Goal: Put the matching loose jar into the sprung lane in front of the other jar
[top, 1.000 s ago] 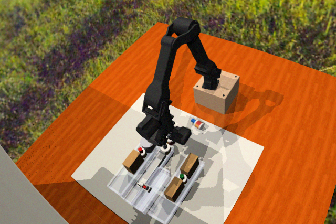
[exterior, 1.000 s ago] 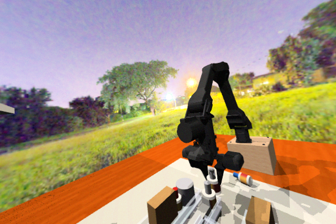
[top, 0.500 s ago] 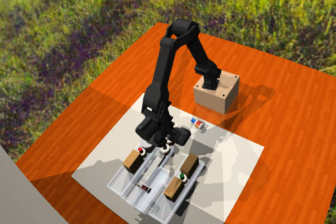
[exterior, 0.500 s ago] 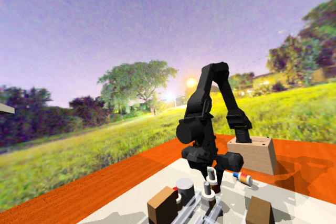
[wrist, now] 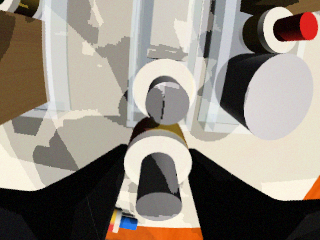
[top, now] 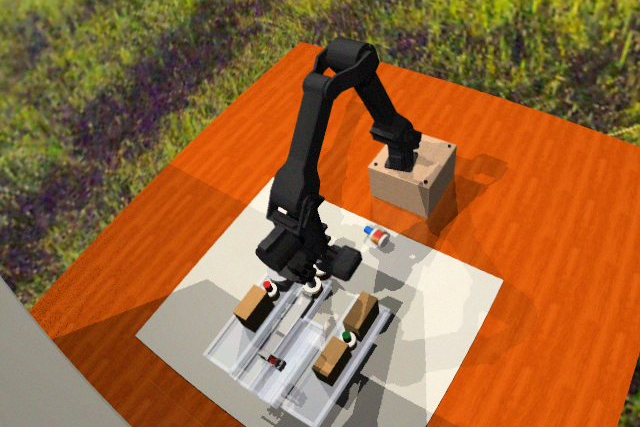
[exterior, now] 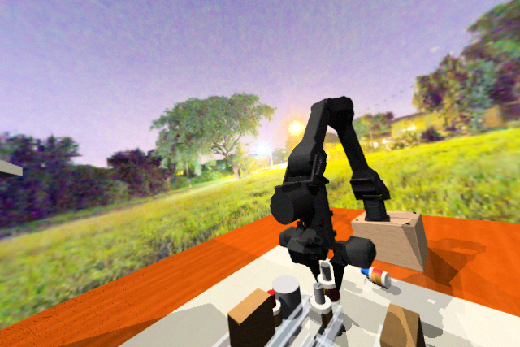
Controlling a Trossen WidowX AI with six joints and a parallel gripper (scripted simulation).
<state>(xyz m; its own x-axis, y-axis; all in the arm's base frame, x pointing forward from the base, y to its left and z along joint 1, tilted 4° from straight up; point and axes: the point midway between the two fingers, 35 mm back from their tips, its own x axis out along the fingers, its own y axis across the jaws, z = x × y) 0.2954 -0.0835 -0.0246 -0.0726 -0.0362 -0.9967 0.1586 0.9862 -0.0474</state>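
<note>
Now: gripper tip 30 mm short of the grey cylinder, 80 mm to the left of it and 30 mm above it. From my gripper tip the other things lie so: clear lane tray (180 mm ahead, 40 mm below); red mark (230 mm ahead, 20 mm above).
</note>
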